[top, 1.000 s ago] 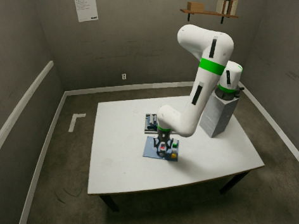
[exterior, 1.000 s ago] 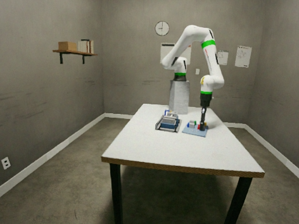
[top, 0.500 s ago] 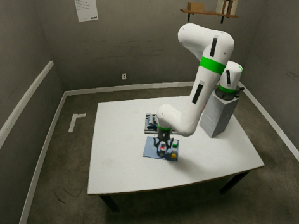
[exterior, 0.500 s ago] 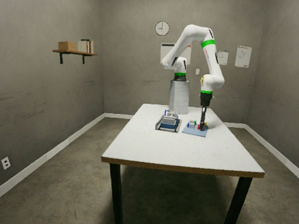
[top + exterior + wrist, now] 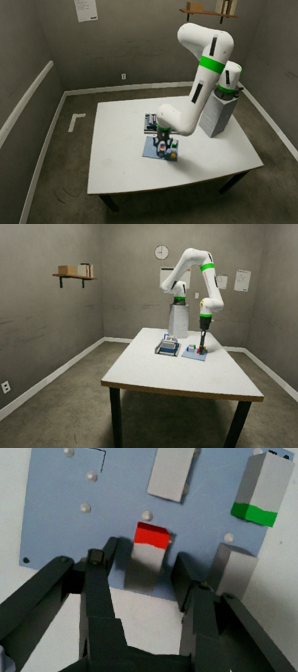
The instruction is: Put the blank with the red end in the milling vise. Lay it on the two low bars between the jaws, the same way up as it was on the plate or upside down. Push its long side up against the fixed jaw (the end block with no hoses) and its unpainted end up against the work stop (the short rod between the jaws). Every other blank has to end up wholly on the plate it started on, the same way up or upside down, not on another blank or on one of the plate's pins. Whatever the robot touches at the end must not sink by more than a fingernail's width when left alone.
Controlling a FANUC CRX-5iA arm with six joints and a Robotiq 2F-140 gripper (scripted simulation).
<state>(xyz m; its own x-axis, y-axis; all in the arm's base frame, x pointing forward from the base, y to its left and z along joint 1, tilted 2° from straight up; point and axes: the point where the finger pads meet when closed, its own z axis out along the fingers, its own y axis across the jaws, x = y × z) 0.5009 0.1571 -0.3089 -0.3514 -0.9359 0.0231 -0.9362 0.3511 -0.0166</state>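
Now: hand 3 cm above the red-ended blank. The rest, counted from my hand: yellow-ended blank (8 cm behind, 3 cm to the left, 3 cm below); plate (1 cm behind, 4 cm to the right, 6 cm below); blue-ended blank (3 cm behind, 8 cm to the right, 3 cm below).
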